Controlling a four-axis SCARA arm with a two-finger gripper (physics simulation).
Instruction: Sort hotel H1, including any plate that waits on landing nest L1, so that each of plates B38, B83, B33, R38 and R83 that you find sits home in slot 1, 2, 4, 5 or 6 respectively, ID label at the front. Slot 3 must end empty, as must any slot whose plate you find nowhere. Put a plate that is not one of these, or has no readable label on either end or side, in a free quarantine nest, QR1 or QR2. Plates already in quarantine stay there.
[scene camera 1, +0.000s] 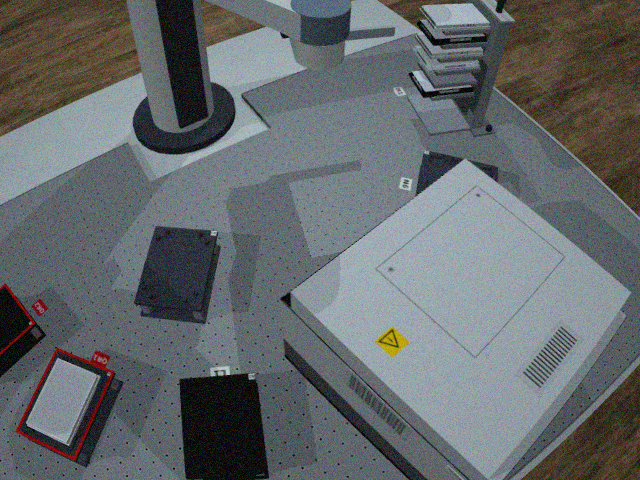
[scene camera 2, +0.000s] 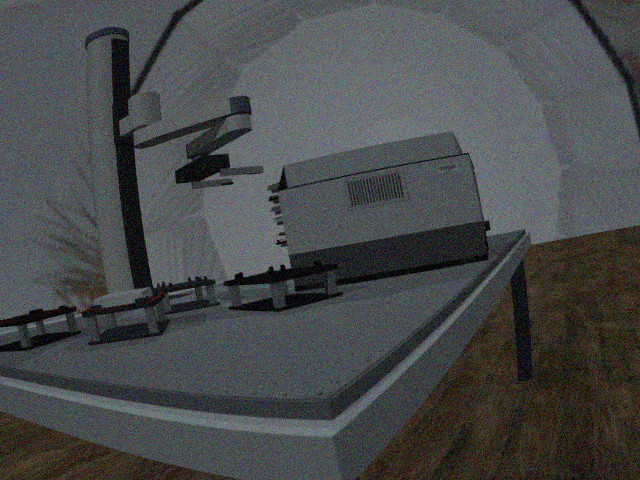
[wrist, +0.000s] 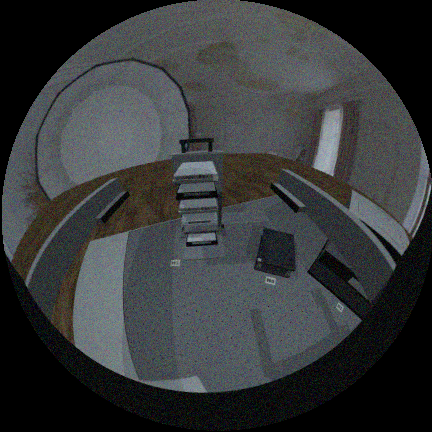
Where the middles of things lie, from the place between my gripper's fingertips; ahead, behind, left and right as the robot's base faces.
Scene:
I see my gripper 53 cm short of the large instrument (scene camera 2: 315, 217), 23 cm to the left of it and 22 cm above it.

